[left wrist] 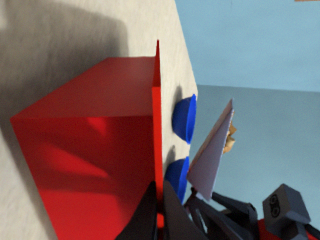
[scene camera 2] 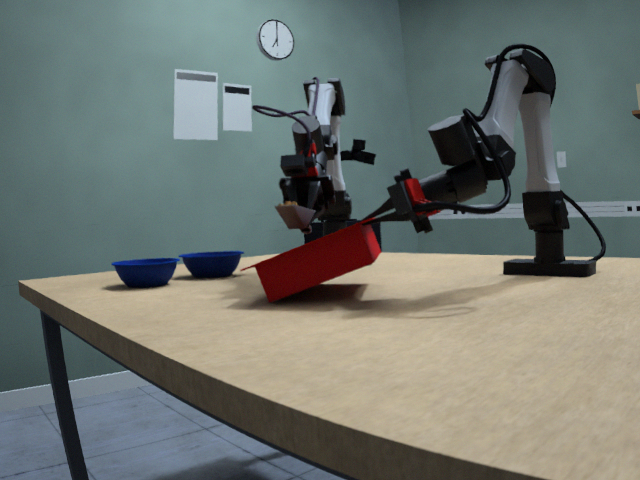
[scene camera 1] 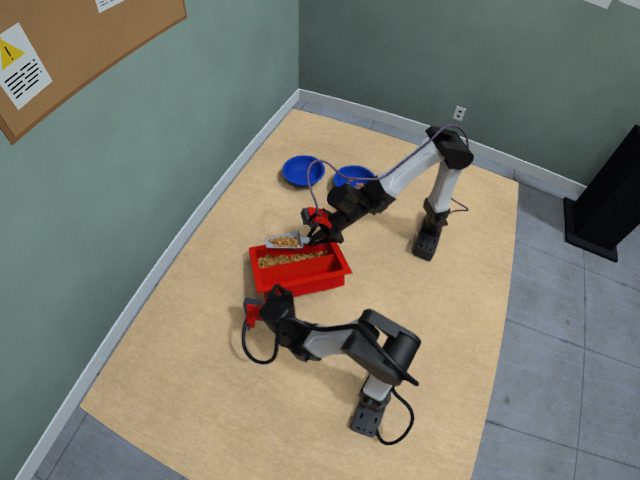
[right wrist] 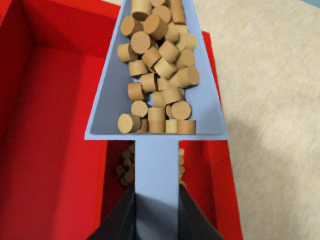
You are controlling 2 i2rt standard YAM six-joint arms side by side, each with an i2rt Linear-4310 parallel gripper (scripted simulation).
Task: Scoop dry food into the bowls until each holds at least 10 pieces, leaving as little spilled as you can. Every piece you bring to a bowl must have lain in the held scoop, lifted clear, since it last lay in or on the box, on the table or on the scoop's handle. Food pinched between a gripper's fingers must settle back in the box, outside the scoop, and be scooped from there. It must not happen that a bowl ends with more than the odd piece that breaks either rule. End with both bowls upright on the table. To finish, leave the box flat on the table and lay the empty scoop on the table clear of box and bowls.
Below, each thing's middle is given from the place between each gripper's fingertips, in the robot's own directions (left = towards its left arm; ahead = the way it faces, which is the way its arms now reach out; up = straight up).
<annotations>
My right gripper is now 4 cm short of the grey scoop [scene camera 2: 295, 217], 3 cm to the right of it and 1 cm below it. The rest, counted from my right hand: red box [scene camera 2: 354, 247]: 6 cm to the left, 5 cm below, 1 cm ahead.
I see my left gripper 10 mm past the red box, 120 mm to the left of it and 50 mm above it. The rest, counted from my left hand: grey scoop: 10 mm ahead, 150 mm to the right, 10 mm above.
</annotations>
